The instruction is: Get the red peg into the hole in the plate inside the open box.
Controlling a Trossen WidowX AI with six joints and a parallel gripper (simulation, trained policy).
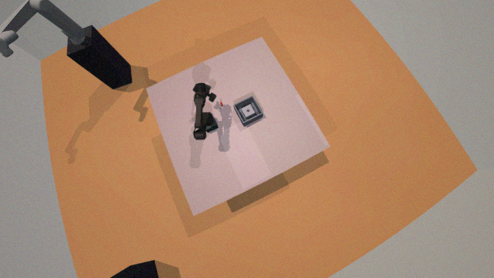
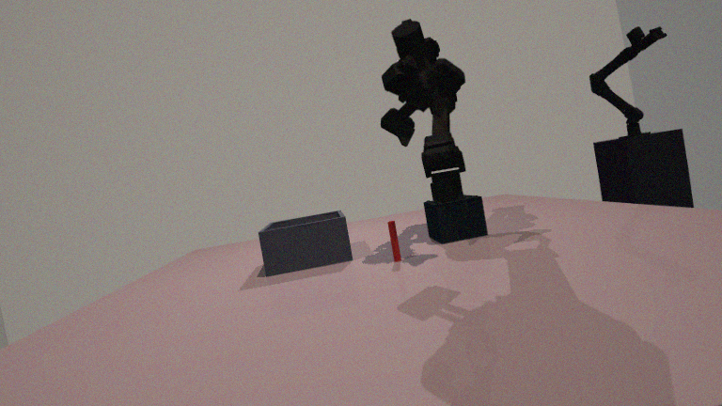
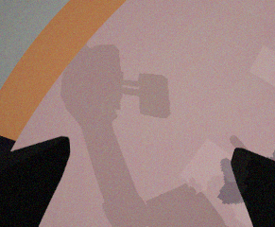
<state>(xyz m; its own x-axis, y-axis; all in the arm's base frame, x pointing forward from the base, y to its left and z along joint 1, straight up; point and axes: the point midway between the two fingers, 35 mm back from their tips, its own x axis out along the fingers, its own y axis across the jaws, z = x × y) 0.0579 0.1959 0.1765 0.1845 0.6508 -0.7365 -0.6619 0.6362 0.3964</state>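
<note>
Now: gripper tip 20 cm above the red peg, 8 cm short of it and 7 cm to the left of it. From my gripper tip the other things lie so: grey plate 29 cm ahead, 21 cm to the right, 19 cm below; then box 29 cm ahead, 21 cm to the right, 21 cm below.
</note>
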